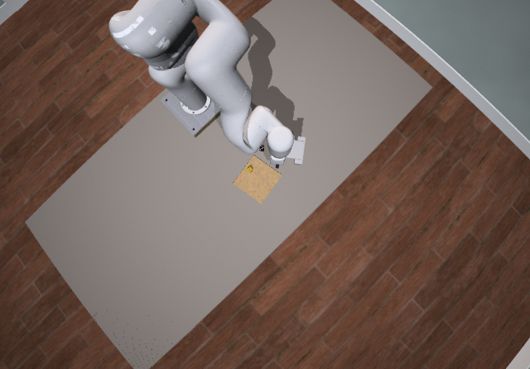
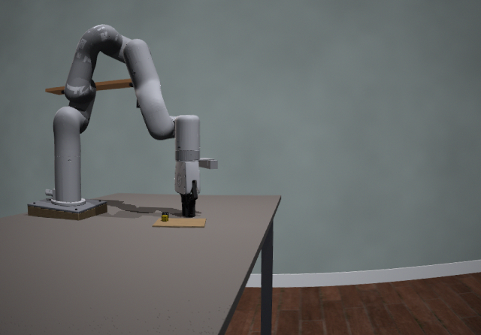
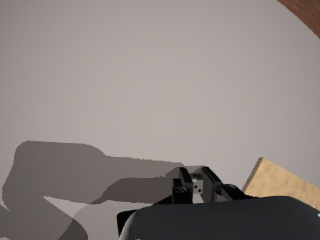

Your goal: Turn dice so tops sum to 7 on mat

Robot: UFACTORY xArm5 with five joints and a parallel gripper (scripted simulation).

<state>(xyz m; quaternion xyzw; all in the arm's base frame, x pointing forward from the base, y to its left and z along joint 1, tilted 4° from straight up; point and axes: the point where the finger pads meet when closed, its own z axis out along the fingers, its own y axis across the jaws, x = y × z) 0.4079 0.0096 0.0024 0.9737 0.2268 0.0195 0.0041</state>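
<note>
Right now my hand is 2 cm past the tan mat, 13 cm to the left of it and 2 cm above it. Also, from my hand: white die 1 cm below; black die 7 cm behind, 2 cm to the right, 1 cm below; yellow die 6 cm behind, 11 cm to the right, 1 cm below.
</note>
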